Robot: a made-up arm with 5 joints. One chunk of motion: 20 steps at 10 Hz.
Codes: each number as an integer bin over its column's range. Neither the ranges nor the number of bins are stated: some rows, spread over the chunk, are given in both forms.
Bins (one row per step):
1: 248 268 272 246 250
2: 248 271 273 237 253
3: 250 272 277 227 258
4: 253 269 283 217 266
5: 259 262 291 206 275
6: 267 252 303 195 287
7: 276 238 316 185 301
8: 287 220 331 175 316
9: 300 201 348 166 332
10: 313 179 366 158 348
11: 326 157 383 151 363
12: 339 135 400 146 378
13: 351 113 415 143 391
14: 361 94 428 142 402
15: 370 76 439 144 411
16: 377 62 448 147 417
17: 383 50 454 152 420
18: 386 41 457 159 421
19: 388 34 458 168 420
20: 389 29 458 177 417
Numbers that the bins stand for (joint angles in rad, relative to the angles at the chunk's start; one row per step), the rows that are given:
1: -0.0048 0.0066 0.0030 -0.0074 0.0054
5: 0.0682 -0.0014 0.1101 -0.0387 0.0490
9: 0.3402 -0.0825 0.4313 -0.0701 0.1482
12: 0.5989 -0.1704 0.7244 -0.0857 0.2284
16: 0.8510 -0.2675 0.9949 -0.0849 0.2963
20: 0.9306 -0.3114 1.0513 -0.0614 0.2963
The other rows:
2: -0.0048 0.0106 0.0086 -0.0145 0.0106
3: 0.0085 0.0120 0.0312 -0.0223 0.0194
4: 0.0284 0.0080 0.0650 -0.0301 0.0333
6: 0.1213 -0.0147 0.1777 -0.0474 0.0699
7: 0.1810 -0.0333 0.2510 -0.0552 0.0942
8: 0.2540 -0.0572 0.3355 -0.0630 0.1204
10: 0.4265 -0.1118 0.5328 -0.0763 0.1761
11: 0.5127 -0.1411 0.6286 -0.0818 0.2022
13: 0.6786 -0.1996 0.8089 -0.0881 0.2510
14: 0.7449 -0.2249 0.8822 -0.0888 0.2702
15: 0.8046 -0.2489 0.9442 -0.0873 0.2858
17: 0.8908 -0.2835 1.0287 -0.0810 0.3015
18: 0.9107 -0.2954 1.0457 -0.0755 0.3032
19: 0.9240 -0.3048 1.0513 -0.0685 0.3015

